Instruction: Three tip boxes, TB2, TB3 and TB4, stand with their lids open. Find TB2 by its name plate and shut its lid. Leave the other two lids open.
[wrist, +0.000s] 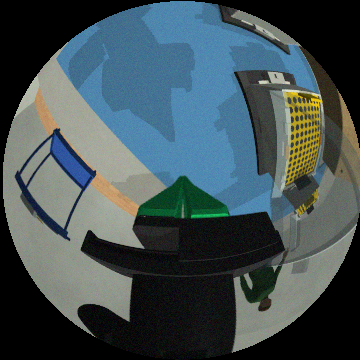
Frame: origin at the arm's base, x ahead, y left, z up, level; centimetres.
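Where they show: gripper, fingertip midpoint: (182, 180).
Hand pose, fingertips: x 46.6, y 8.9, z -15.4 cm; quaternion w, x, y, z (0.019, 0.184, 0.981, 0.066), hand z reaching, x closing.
Note:
Each offset is from my fingertips to the top centre of the thing. "spot": to the spot under its first point. Level surfaces: height alone.
My gripper (182, 180) is shut and empty, its green fingertips together at the lower middle of the wrist view, over the table and left of the nearer tip box. That box {spot: dx -7.2, dy -6.5, dz +6.8 cm} (303, 137) stands at the right, with a yellow tip rack full of dark round holes. Its clear lid (332, 220) is open and stretches towards the lower right. A white name plate {spot: dx -14.4, dy -9.0, dz -2.1 cm} (276, 77) on its dark base is too small to read. Part of a second tip box (260, 29) shows at the top right edge; its plate is unreadable too. A third box does not show. I cannot tell which is TB2.
A blue mat {dz -3.9 cm} (205, 85) lies on the grey table {dz -4.2 cm} (95, 120), which has a wooden edge (112, 192). A blue metal frame (72, 157) stands beyond that edge at the left. A small figure in green (262, 281) is at the lower right. A brown surface (327, 82) lies behind the boxes.

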